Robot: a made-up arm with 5 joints.
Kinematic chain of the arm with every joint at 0, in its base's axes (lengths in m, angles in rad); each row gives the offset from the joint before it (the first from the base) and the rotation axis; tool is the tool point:
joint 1: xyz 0 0 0.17 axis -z
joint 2: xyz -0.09 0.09 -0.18 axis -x
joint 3: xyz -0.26 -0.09 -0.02 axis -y
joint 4: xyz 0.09 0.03 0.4 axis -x
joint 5: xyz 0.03 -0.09 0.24 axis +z
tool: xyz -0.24 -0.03 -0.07
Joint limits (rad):
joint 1: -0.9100..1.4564
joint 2: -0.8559..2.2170
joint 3: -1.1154..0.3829
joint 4: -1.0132..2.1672
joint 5: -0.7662..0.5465
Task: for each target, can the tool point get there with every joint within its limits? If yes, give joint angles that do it. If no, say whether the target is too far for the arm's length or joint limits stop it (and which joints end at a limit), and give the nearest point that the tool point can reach.
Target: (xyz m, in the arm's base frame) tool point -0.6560 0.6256 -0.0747
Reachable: yes | joints -0.0933 1.8965 0.2289 0.5580 0.2888
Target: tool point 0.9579 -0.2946 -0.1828
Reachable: no: joint limits stop it (at a limit: joint 1, joint 5) | nearest point 0.5984 -0.0428 -0.1143 | short by 0.444 m
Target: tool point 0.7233 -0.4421 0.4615
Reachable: no: joint limits stop it (at a limit: joint 1, joint 2, joint 5) | nearest point 0.3166 -0.3450 0.2874 | short by 0.453 m
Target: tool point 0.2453 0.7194 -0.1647
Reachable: yes | joints 0.6916 1.8126 -0.2624 1.1090 0.3633
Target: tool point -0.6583 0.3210 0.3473
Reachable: yes | joints -0.2836 1.2229 0.1328 -0.2406 -0.0783
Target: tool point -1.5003 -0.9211 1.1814
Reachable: no: too far | nearest point -0.6777 -0.3260 0.5416 | short by 1.200 m
